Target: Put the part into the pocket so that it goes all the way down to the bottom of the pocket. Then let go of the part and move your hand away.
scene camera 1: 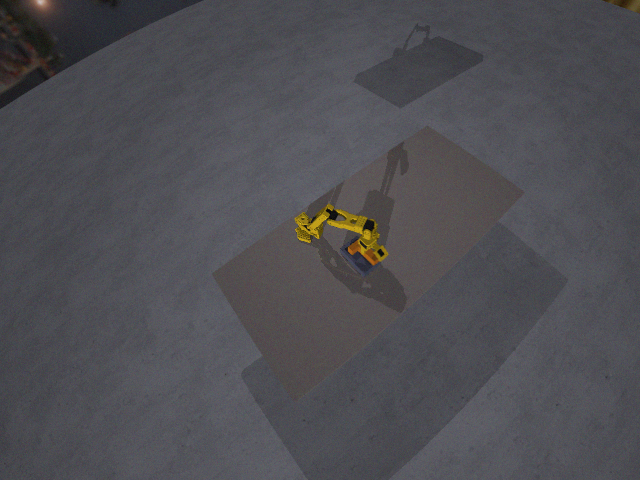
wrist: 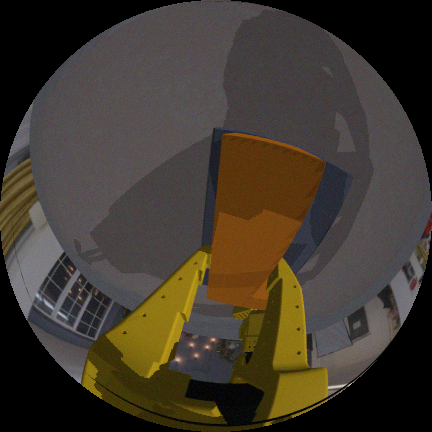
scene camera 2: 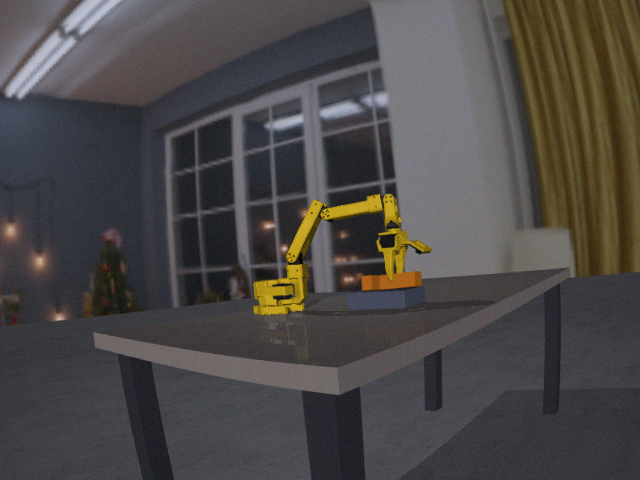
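Observation:
The orange part is in my gripper, which is shut on it, with one yellow jaw on each side. In scene camera 2 the part stands proud above the top of the blue-grey pocket block. Whether its underside touches the block I cannot tell. In the wrist view the part covers much of the block, and block shows along both its sides. The pocket's bottom is hidden in the wrist view and in scene camera 2.
The block stands on the brown table. The yellow arm base stands on the same table, to the left of the block in both scene views. The table's front edge shows in scene camera 2. Arm shadows fall around the block.

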